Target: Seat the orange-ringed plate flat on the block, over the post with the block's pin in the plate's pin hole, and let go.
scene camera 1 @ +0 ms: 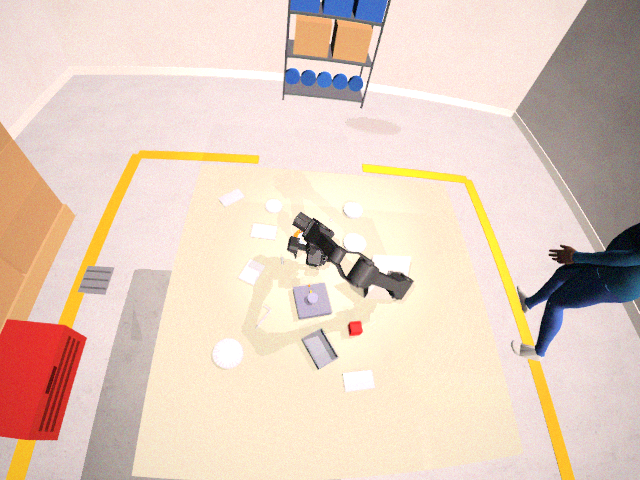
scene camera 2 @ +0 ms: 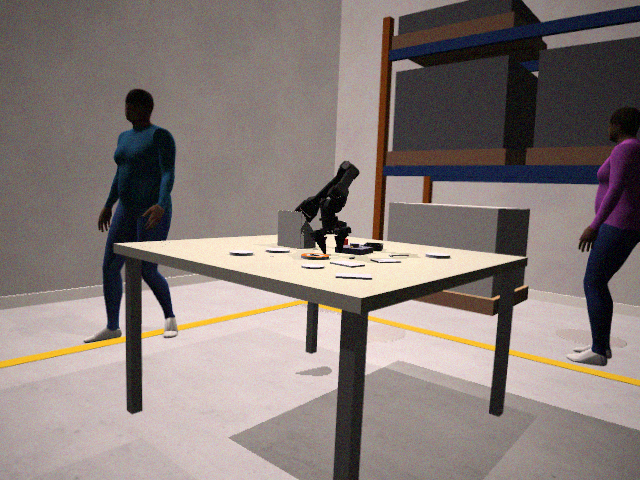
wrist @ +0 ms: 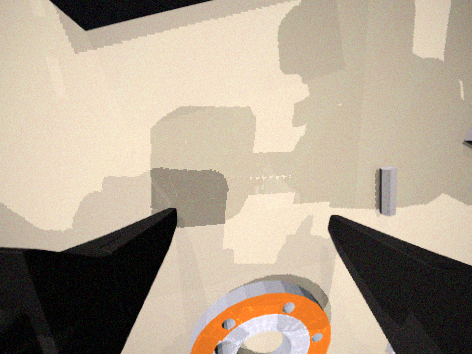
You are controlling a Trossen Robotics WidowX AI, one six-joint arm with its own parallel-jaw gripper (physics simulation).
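The orange-ringed plate lies flat on the table, partly hidden by the arm in the first scene view and cut off by the lower edge of the wrist view. My gripper is open and empty. Its fingertips are apart from the plate, and the plate shows below and between them in the wrist view. The purple-grey block lies on the table with its round post in the middle and a small orange pin beside it. Nothing sits over the post.
A red cube and a grey tray lie near the block. White discs and flat white pieces lie around. A small grey bar lies right of the fingers. A dark shape crosses the wrist view's top edge.
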